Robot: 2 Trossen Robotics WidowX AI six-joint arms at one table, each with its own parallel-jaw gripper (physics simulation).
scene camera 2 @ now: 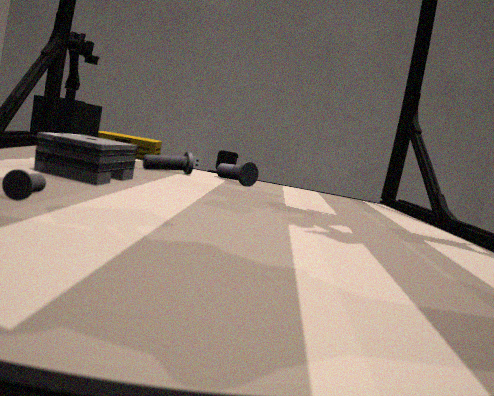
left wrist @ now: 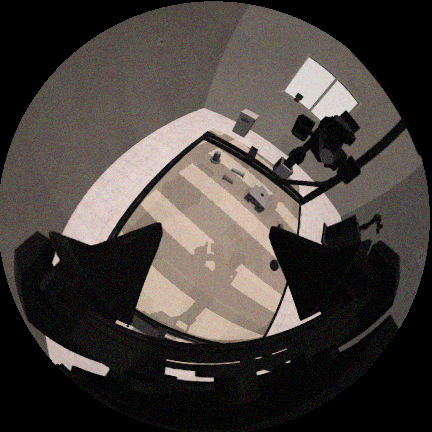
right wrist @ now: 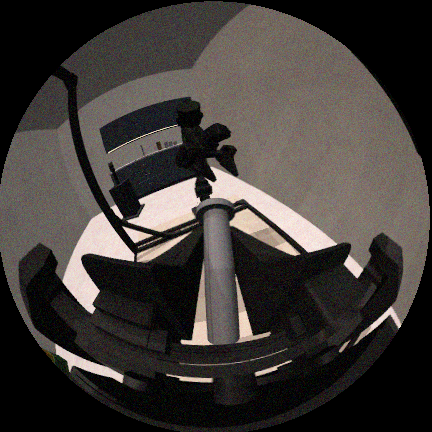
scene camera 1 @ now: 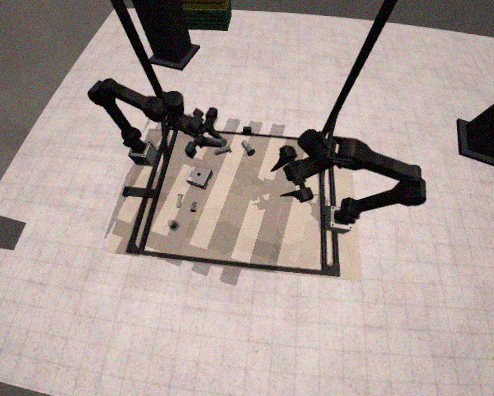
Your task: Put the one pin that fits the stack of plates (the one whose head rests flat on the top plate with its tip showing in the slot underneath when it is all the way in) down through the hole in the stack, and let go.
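Note:
The grey stack of plates (scene camera 1: 206, 180) (scene camera 2: 70, 165) (left wrist: 262, 199) lies on the table, its top hole open. My right gripper (scene camera 1: 215, 140) (left wrist: 321, 160) (right wrist: 215, 231) is shut on a grey pin (right wrist: 220, 290), raised behind the stack in scene camera 1. The pin's flat head points away from the wrist; its tip end is hidden. My left gripper (scene camera 1: 276, 183) (left wrist: 217, 230) (right wrist: 227, 177) is open and empty, right of the stack in scene camera 1. Loose pins lie behind the stack: one pin (scene camera 1: 223, 149) (scene camera 2: 165, 162) and a thicker one (scene camera 1: 248, 147) (scene camera 2: 229, 171).
In front of the stack in scene camera 1 are a pale pin (scene camera 1: 179, 200) (left wrist: 237, 173), a small pin (scene camera 1: 193, 206) (left wrist: 228, 179) and a pin standing on its head (scene camera 1: 173, 225) (left wrist: 216, 157). A dark frame (scene camera 1: 235, 265) borders the table. Striped shadows cross the tabletop.

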